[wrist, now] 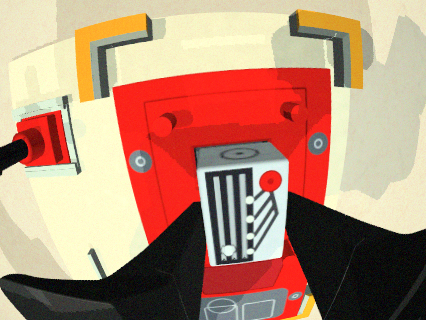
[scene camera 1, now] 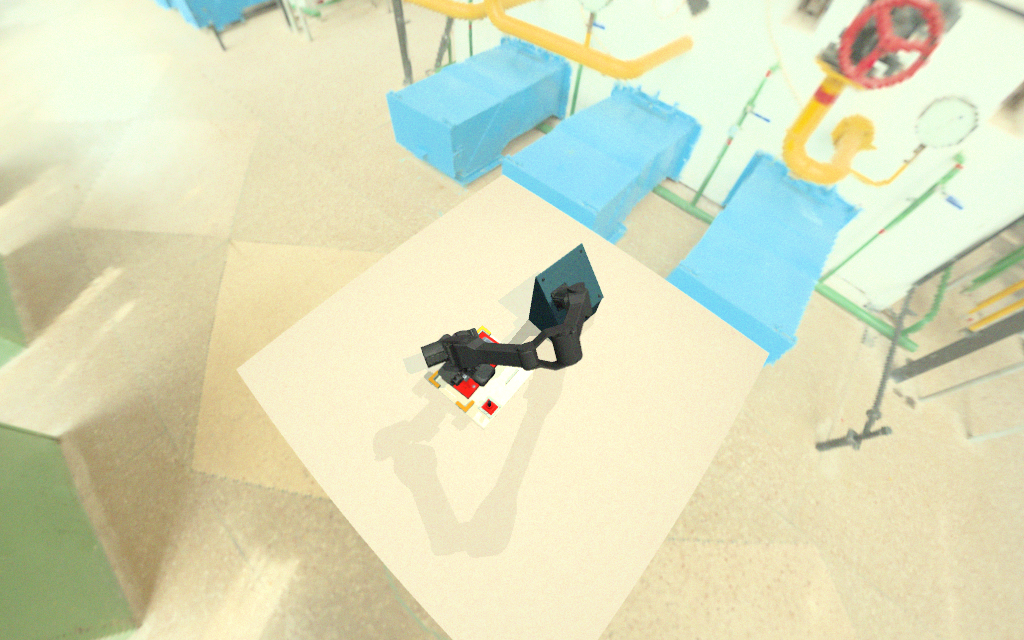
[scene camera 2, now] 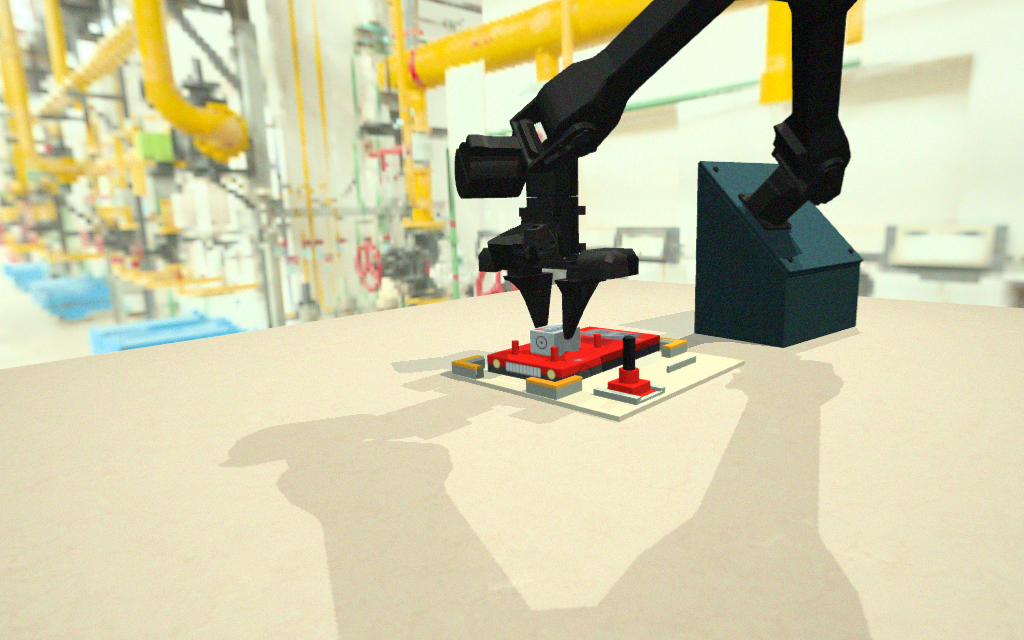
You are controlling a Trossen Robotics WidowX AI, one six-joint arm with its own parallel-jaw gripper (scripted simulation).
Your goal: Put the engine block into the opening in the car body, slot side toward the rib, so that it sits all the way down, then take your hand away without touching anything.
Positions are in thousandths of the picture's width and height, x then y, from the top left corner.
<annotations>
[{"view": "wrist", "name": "gripper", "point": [569,645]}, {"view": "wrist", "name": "engine block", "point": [572,589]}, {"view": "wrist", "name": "red car body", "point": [384,386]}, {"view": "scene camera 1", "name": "gripper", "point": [456,579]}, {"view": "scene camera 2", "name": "gripper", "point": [542,526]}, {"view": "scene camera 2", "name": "engine block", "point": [531,529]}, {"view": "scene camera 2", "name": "red car body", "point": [587,546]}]
</annotations>
